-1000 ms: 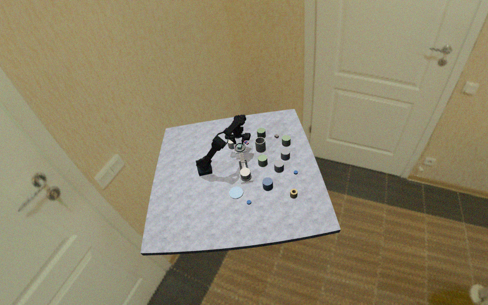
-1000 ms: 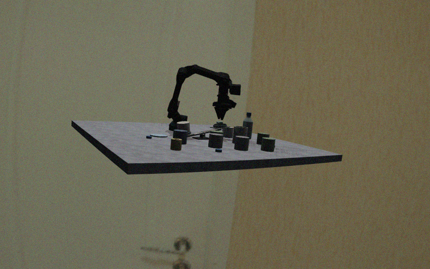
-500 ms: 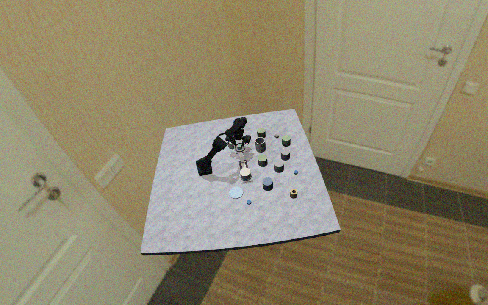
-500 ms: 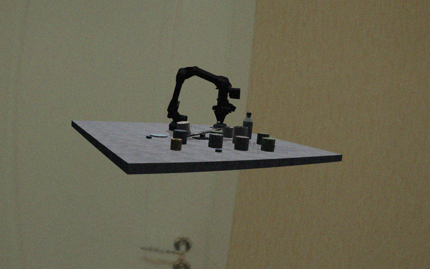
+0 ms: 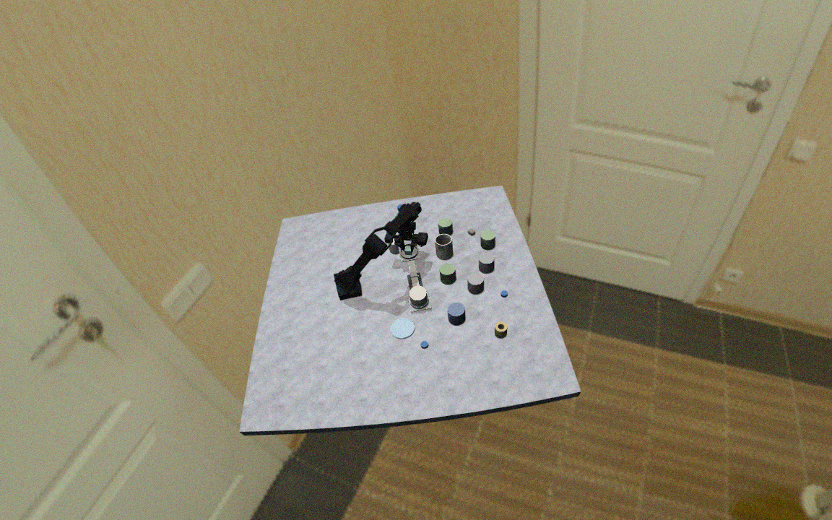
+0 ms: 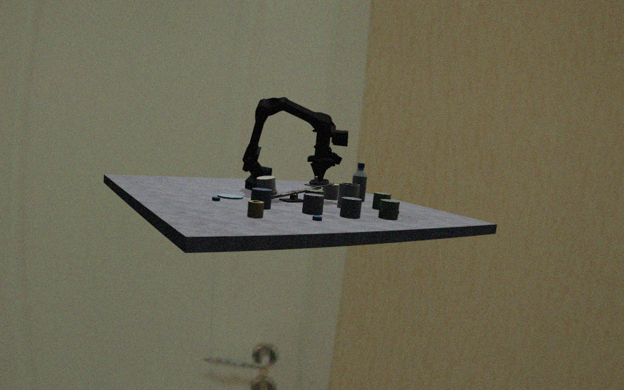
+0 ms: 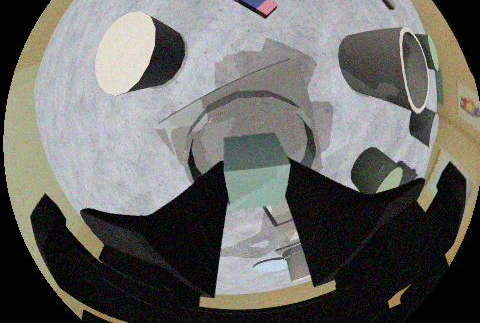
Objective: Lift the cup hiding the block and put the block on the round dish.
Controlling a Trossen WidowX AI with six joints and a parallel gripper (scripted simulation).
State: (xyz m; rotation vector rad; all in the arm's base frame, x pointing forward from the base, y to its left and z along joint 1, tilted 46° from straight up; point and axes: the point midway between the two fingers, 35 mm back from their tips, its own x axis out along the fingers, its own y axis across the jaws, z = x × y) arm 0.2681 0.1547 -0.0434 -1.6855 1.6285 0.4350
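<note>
My gripper tip is now 370 mm to the left of the pale blue round dish, 80 mm above it and 50 mm past it. From my gripper tip the other things lie so: balance beam (120 mm to the right, 40 mm below, 20 mm ahead); greenish block (10 mm above).
</note>
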